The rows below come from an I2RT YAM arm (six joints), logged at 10 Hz.
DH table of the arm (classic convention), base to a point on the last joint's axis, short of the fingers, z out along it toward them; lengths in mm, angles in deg. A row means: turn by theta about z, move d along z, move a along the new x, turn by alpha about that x. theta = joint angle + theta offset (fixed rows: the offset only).
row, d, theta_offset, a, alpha
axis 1, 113.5, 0.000, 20.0, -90.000
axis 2, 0.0, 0.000, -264.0, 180.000
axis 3, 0.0, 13.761, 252.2, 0.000
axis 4, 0.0, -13.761, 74.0, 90.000
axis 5, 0.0, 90.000, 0.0, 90.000
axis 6, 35.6, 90.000, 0.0, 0.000
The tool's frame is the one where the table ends.
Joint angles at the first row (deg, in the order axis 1, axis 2, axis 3, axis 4, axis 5, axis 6):
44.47 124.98 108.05 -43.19 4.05 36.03
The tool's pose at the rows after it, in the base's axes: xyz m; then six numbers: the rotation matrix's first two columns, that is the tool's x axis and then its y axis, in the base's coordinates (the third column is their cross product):
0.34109, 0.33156, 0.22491, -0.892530, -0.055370, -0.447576, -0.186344, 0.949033, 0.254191
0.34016, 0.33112, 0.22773, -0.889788, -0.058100, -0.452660, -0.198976, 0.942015, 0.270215
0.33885, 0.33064, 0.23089, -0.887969, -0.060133, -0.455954, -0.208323, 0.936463, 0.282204
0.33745, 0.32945, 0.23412, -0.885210, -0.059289, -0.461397, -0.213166, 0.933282, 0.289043
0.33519, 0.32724, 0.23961, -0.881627, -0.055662, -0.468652, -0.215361, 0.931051, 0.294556
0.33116, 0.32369, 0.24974, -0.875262, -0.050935, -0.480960, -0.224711, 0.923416, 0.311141
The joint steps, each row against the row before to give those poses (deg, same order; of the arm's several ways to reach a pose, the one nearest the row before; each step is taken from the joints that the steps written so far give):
0.00 -0.94 -0.77 0.73 -0.25 -0.08
-0.02 -0.65 -0.60 0.86 -0.84 -0.33
0.02 -0.62 -0.41 0.45 -0.63 -0.19
0.00 -0.72 -0.52 0.38 -0.22 -0.10
0.00 -1.08 -0.58 0.11 0.00 0.00
0.00 -1.92 -0.94 0.40 -0.47 -0.09

